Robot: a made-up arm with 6 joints.
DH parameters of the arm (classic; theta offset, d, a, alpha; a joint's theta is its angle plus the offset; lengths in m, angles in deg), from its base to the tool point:
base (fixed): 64.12 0 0.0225 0
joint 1: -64.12 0.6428 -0.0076 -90
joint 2: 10.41 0 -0.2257 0
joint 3: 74.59 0.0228 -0.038 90
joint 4: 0 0.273 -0.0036 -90
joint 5: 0 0.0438 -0.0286 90
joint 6: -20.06 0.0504 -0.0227 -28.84
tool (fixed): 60.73 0.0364 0 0
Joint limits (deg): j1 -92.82..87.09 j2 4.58..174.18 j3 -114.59..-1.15 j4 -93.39..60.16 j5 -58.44..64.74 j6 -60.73..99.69
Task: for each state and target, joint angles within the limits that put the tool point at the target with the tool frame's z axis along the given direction. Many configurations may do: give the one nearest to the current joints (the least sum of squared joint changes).
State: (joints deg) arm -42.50 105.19 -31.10 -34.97 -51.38 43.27
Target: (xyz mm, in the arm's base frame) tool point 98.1 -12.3 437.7 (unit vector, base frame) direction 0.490 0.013 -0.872
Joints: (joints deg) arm -77.25 148.55 -1.23 -6.50 -42.46 55.54
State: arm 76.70 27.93 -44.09 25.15 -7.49 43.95
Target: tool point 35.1 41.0 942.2 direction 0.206 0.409 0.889
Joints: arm 86.99 4.58 -20.95 57.51 -29.00 32.83
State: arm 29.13 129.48 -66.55 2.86 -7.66 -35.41
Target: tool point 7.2 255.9 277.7 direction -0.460 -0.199 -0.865
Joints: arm 66.60 171.63 -61.33 -1.02 -13.80 -24.21
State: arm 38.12 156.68 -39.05 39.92 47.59 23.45
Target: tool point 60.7 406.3 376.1 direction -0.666 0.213 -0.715
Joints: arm 70.51 152.84 -76.14 30.05 40.39 20.96
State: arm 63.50 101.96 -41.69 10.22 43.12 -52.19
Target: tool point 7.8 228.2 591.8 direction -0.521 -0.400 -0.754
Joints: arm 62.16 76.41 -16.86 8.27 46.49 -53.30
